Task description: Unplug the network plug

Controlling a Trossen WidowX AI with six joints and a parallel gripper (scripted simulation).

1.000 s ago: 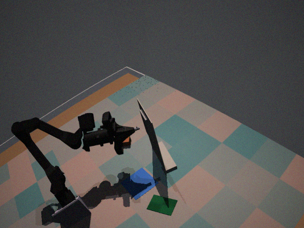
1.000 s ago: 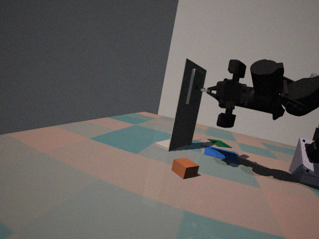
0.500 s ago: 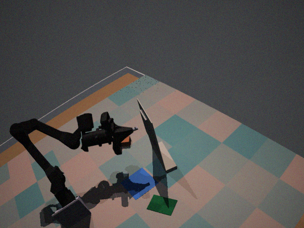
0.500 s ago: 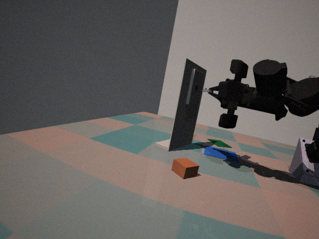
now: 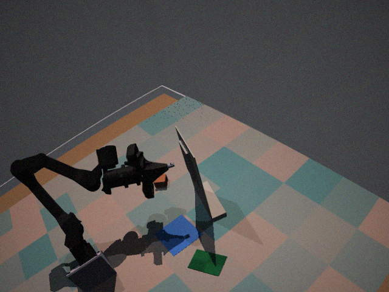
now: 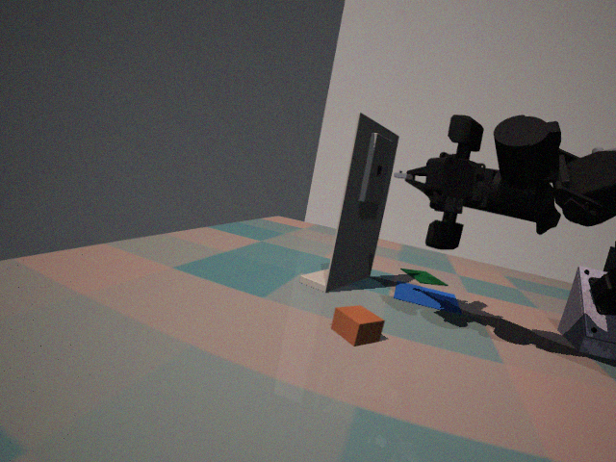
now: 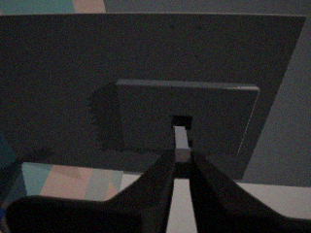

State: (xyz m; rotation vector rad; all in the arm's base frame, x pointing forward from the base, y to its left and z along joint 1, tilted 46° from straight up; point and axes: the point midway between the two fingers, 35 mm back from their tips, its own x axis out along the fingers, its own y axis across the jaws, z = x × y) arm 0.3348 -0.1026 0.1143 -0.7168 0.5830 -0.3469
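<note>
Now: the blue marked square 9 cm behind my gripper tip, 7 cm to the right of it and 20 cm below it. Round my gripper tip: grey network plug (1 cm ahead); then orange block (3 cm ahead, 17 cm to the left, 19 cm below); then upright panel (6 cm ahead, 4 cm to the right, 8 cm below).
</note>
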